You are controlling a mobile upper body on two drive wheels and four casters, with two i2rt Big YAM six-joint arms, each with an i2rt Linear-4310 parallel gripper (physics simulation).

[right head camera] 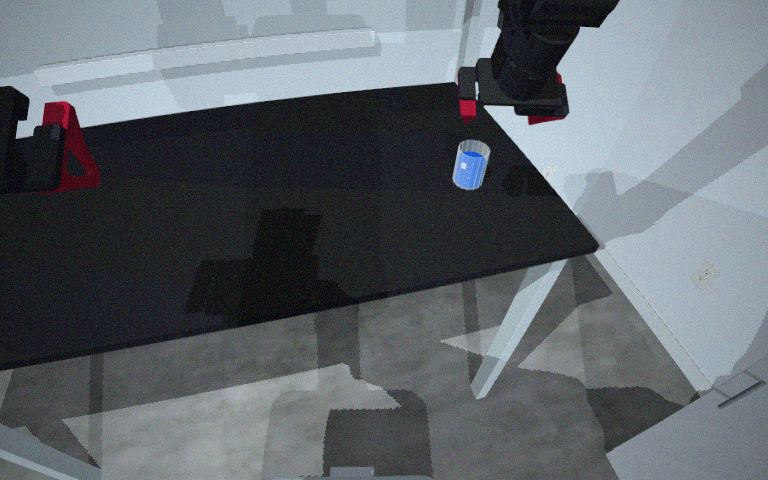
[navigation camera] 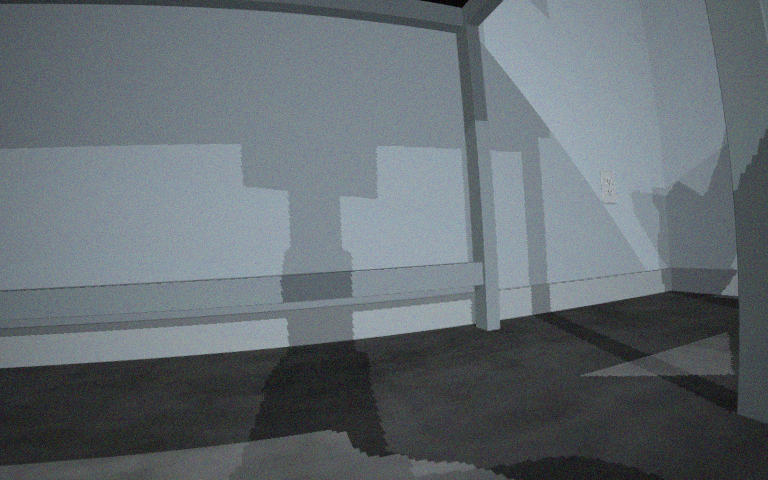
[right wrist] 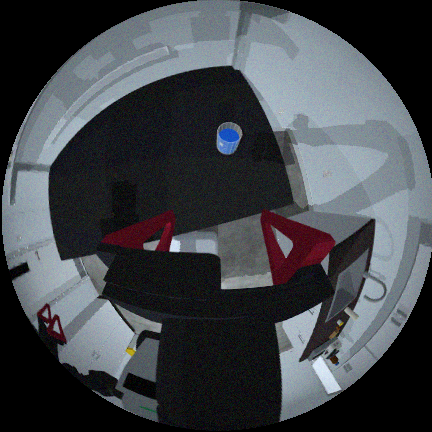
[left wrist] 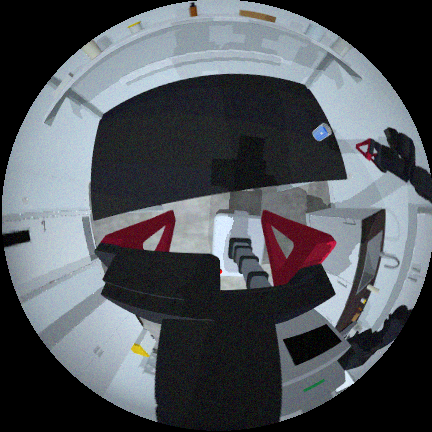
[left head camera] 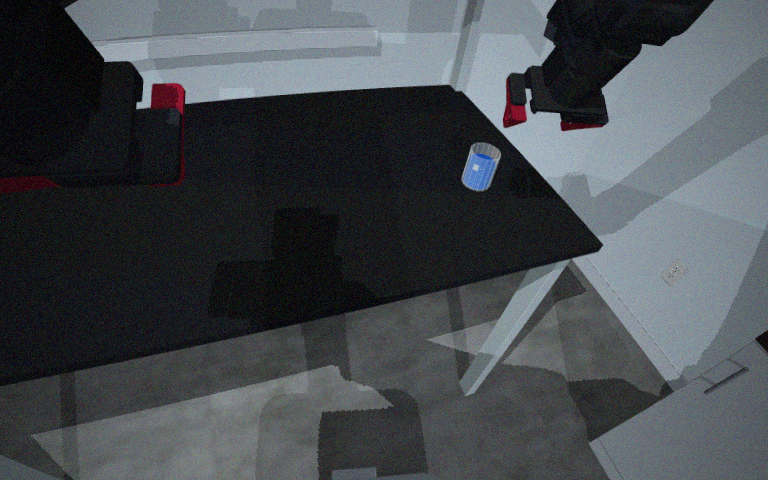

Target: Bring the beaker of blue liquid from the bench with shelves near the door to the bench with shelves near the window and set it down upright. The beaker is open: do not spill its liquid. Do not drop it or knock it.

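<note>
The beaker of blue liquid (left head camera: 479, 171) (right head camera: 470, 169) (left wrist: 321, 132) (right wrist: 229, 140) stands upright near the right end of the black bench top (left head camera: 368, 226) (right head camera: 396, 226) (left wrist: 175, 125) (right wrist: 150, 125). The liquid lies below its open rim. My right gripper (left head camera: 548, 121) (right head camera: 505, 116) (right wrist: 217, 214) is open and empty, above and apart from the beaker, up and to the right of it in the left head camera. In the right wrist view the beaker is beyond the fingertips. My left gripper (left head camera: 107, 141) (left wrist: 217, 214) is open and empty at the far left, well away from the beaker.
A wall shelf (left wrist: 59, 106) with a brown bottle (left wrist: 193, 9) runs behind the bench. A bench leg (left head camera: 509, 333) (right head camera: 518, 333) stands under the right front corner. A grey cabinet (left head camera: 690, 430) (right head camera: 696, 435) is at lower right. A side wall is close beyond the bench's right end.
</note>
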